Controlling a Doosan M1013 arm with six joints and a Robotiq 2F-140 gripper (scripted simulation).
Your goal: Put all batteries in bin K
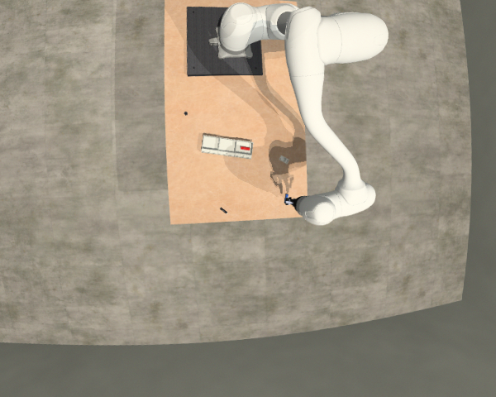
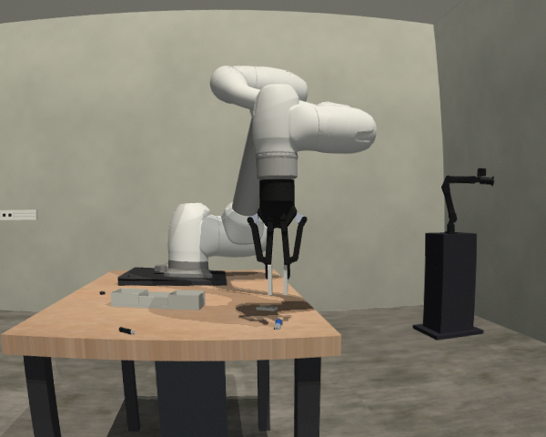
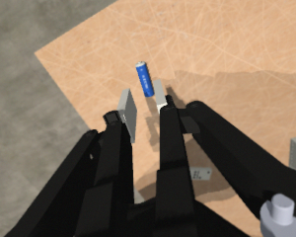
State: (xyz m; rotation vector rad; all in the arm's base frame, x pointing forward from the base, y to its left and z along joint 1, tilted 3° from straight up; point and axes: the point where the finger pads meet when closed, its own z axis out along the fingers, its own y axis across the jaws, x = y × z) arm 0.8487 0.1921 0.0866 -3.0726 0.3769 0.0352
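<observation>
The blue battery lies 100 mm below my hand. Round my hand: red battery: 280 mm behind, 190 mm to the right, 90 mm below; then small white flat piece: 210 mm behind, 10 mm to the left, 100 mm below; then black battery: 20 mm ahead, 330 mm to the right, 100 mm below.
</observation>
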